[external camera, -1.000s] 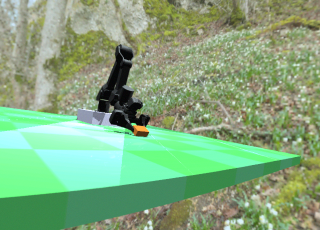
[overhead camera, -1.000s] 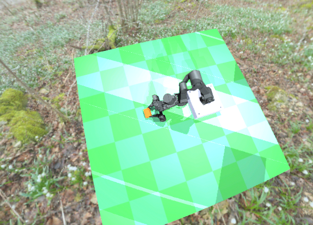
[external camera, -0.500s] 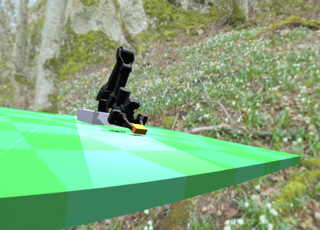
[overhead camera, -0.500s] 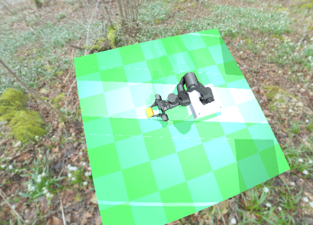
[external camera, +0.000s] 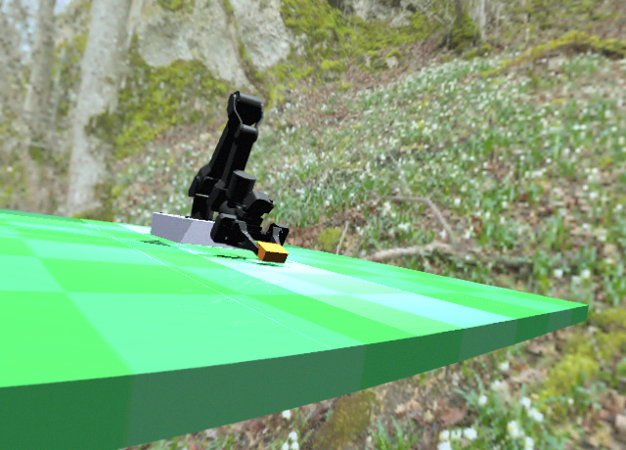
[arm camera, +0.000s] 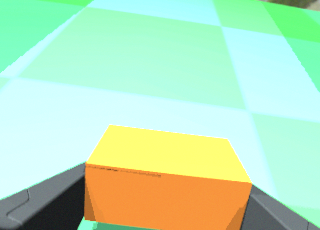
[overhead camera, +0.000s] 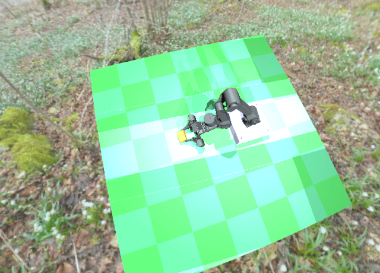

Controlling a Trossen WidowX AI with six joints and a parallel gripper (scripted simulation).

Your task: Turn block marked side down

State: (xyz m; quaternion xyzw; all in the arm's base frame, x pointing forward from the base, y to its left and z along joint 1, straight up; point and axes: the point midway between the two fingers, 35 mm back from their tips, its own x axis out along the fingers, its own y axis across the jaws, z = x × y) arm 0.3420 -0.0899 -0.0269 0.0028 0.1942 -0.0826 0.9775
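Right now the orange block is 10 mm below my gripper tip.
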